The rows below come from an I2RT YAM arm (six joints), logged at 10 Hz.
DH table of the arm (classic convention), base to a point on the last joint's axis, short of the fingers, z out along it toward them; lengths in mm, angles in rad. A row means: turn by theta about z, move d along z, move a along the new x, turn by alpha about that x. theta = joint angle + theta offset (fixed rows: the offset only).
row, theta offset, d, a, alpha
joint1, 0, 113.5, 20, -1.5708
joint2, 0, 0, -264, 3.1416
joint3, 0.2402, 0, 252.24, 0
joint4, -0.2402, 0, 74, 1.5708
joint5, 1.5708, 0, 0, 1.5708
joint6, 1.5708, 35.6, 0, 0
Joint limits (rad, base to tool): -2.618..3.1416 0..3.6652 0..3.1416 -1.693..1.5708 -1.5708..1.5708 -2.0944..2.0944
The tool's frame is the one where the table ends.
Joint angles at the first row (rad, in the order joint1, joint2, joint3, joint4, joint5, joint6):
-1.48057, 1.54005, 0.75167, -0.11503, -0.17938, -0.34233
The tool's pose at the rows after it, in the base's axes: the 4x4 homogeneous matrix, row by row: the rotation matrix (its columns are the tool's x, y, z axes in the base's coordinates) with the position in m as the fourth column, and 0 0 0 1 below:
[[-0.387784 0.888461 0.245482 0.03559], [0.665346 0.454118 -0.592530 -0.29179], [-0.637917 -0.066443 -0.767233 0.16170], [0 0 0 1]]
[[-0.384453 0.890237 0.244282 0.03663], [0.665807 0.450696 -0.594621 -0.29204], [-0.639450 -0.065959 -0.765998 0.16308], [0 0 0 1]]
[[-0.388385 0.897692 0.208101 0.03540], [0.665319 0.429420 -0.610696 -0.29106], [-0.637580 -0.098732 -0.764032 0.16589], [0 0 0 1]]
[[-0.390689 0.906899 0.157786 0.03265], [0.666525 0.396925 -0.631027 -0.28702], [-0.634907 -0.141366 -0.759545 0.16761], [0 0 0 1]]
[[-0.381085 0.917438 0.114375 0.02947], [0.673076 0.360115 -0.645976 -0.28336], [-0.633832 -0.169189 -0.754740 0.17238], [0 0 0 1]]
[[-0.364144 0.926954 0.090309 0.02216], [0.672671 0.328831 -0.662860 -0.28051], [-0.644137 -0.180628 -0.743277 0.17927], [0 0 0 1]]
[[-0.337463 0.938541 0.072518 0.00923], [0.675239 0.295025 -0.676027 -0.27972], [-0.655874 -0.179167 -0.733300 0.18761], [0 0 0 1]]
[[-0.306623 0.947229 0.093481 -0.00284], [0.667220 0.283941 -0.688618 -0.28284], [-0.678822 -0.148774 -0.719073 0.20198], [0 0 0 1]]
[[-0.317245 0.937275 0.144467 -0.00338], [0.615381 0.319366 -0.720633 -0.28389], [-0.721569 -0.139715 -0.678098 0.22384], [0 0 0 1]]
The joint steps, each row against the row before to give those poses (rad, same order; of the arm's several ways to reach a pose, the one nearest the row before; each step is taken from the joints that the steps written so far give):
0.00865, -0.00736, -0.00301, 0.00306, -0.00751, 0.01037
0.00389, -0.00235, 0.00332, -0.00275, 0.00387, 0.00679
0.00080, -0.01358, -0.00256, -0.00003, 0.03866, -0.00148
-0.00173, -0.02432, -0.01836, 0.00843, 0.05140, -0.00152
-0.00459, -0.02901, -0.00728, -0.01081, 0.04181, 0.00839
-0.02363, -0.03240, -0.00254, -0.01198, 0.00981, 0.00042
-0.04761, -0.02555, 0.01104, -0.02249, -0.01361, -0.00667
-0.04987, -0.01569, 0.04366, -0.04334, -0.05517, -0.00438
-0.00912, -0.03646, 0.04607, -0.03234, -0.05885, -0.01890

